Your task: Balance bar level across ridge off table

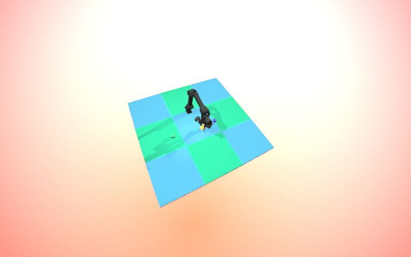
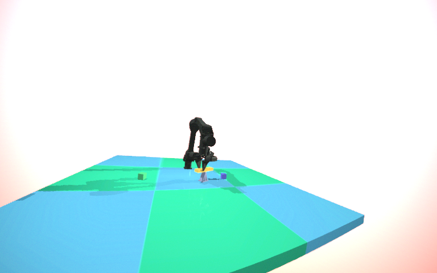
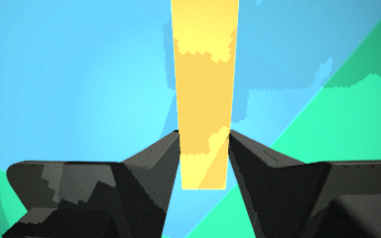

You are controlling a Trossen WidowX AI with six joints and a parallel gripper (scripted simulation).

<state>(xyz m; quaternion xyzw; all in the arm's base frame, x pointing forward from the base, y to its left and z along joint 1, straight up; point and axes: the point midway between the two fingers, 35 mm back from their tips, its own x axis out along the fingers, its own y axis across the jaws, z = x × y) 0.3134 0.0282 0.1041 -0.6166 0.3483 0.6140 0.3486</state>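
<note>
My gripper tip is now 10 mm past the yellow bar and 20 mm to the right of it. From my gripper tip the other things lie so: small green cube: 60 mm behind, 330 mm to the right, 50 mm below; then small purple cube: 50 mm behind, 180 mm to the left, 50 mm below.
</note>
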